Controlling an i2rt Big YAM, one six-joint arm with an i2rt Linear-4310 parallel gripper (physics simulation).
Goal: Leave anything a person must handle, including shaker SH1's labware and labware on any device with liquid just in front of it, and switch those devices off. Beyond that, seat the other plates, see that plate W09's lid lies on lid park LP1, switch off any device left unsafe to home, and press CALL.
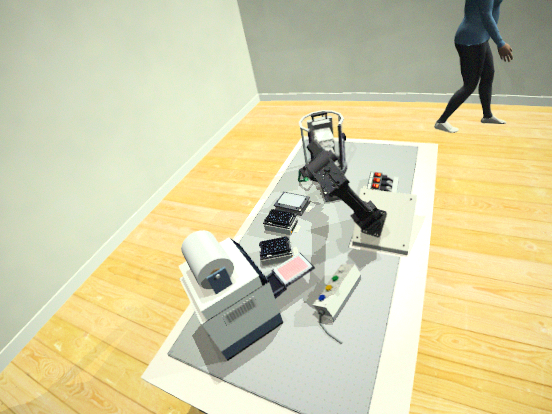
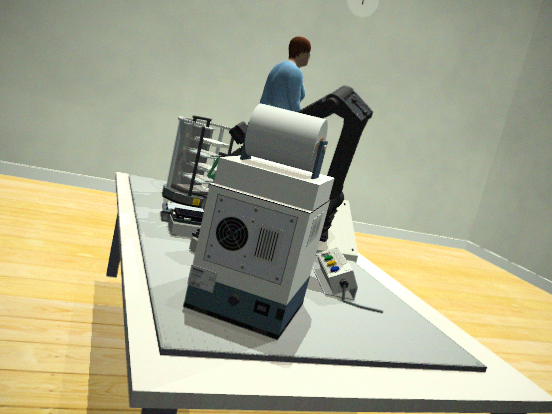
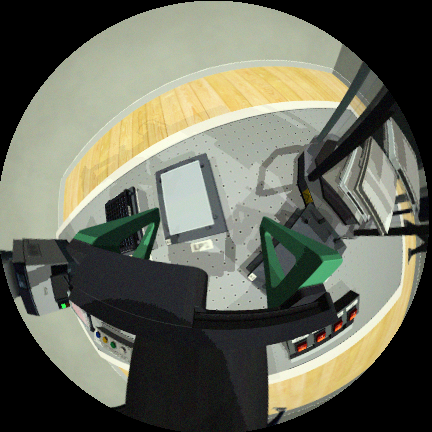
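Where they show: gripper, fingertip midpoint: (image 1: 305, 178) (image 2: 210, 178) (image 3: 209, 217); arm's base, origin of the base link: (image 1: 373, 222).
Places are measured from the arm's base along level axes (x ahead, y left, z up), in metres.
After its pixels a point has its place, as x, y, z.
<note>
My gripper (image 1: 303, 176) {0.392, -0.127, 0.073} (image 2: 214, 169) {0.392, -0.127, 0.073} (image 3: 209, 217) {0.392, -0.127, 0.073} is open and empty, its green fingers spread above the table between a flat grey nest and the plate rack. A pale rectangular plate or lid (image 1: 292, 200) {0.450, -0.062, -0.039} (image 3: 187, 197) {0.453, -0.074, -0.039} lies flat on that nest. Two black well plates (image 1: 280, 219) {0.424, 0.109, -0.013} (image 1: 276, 247) {0.354, 0.275, -0.013} sit on low devices; part of one black plate (image 3: 120, 204) {0.478, 0.074, -0.014} shows behind the left finger. A pink plate (image 1: 294, 269) {0.197, 0.387, 0.043} is on the tray of the roll-topped machine (image 1: 245, 305) {0.228, 0.642, 0.153} (image 2: 255, 240) {0.380, 0.725, 0.106} (image 3: 42, 282) {0.308, 0.485, 0.126}. The button box (image 1: 341, 296) {0.006, 0.391, -0.027} (image 2: 345, 280) {0.051, 0.480, -0.028} has coloured buttons. The switch strip (image 3: 312, 345) {-0.007, -0.300, -0.079} shows lit red rockers. Labels are unreadable.
The round plate rack (image 1: 302, 134) (image 2: 202, 165) with stacked shelves stands close to the gripper. A dark low device (image 3: 315, 225) {0.349, -0.280, -0.023} lies beside its foot, partly behind the right finger. The arm's base plate (image 1: 400, 215) {-0.103, -0.044, 0.031} is at the table edge. A person (image 1: 472, 55) (image 2: 284, 85) is beyond the table.
</note>
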